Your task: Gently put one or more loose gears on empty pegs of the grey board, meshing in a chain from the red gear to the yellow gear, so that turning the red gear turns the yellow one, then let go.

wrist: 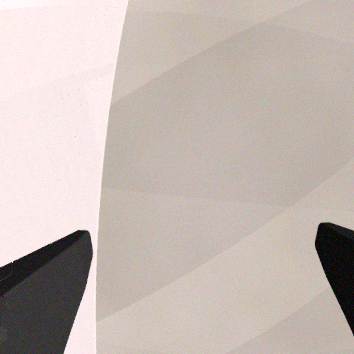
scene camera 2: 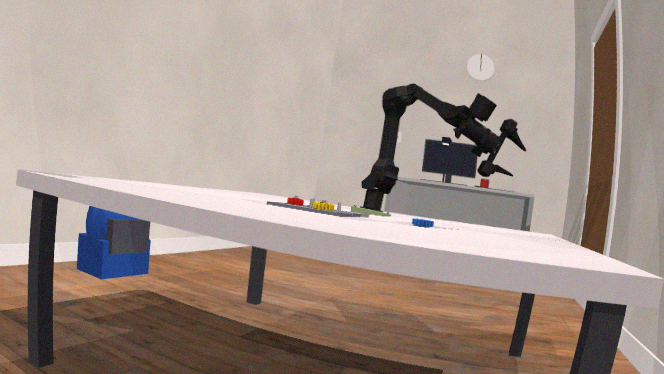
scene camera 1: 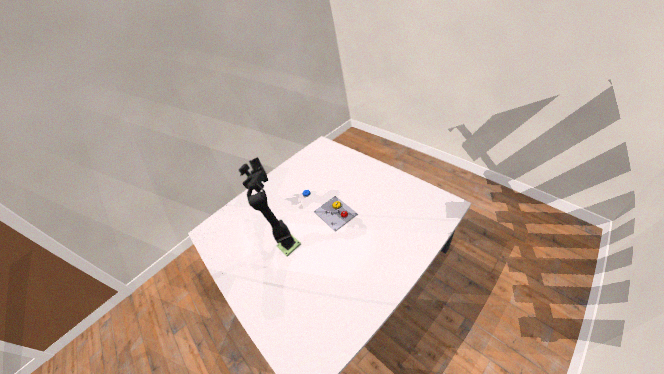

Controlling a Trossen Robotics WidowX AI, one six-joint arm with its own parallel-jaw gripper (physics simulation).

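The grey board lies flat on the table. The red gear and the yellow gear sit on it, near each other. Several thin pegs stand bare on the board. A loose blue gear lies flat on the table beside the board, apart from it. My gripper is open and empty, high above the table and well away from the blue gear. No gear shows in the wrist view.
The white table carries the green base plate of the arm. The table's edge and a wall show between my fingers in the wrist view. A cabinet with a monitor and a red cup stands behind.
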